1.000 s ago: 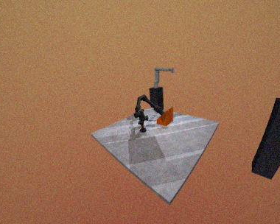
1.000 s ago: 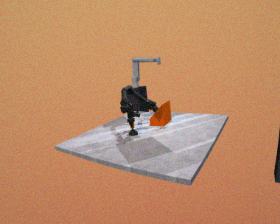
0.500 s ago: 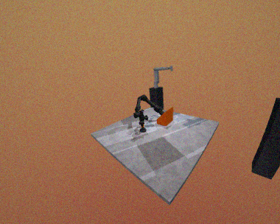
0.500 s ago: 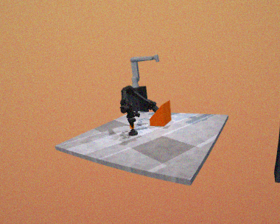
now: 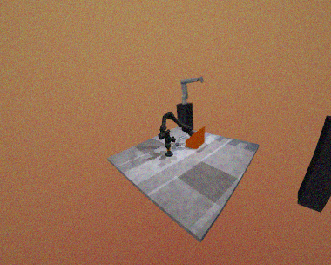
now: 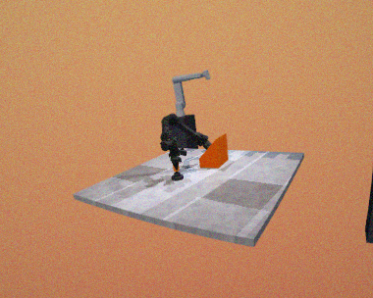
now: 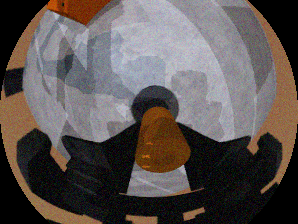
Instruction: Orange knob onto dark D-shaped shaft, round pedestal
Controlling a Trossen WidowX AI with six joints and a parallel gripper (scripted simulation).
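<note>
Right now the orange knob is 20 mm above my gripper tip. Also, from my gripper tip: dark pedestal: 40 mm below.
</note>
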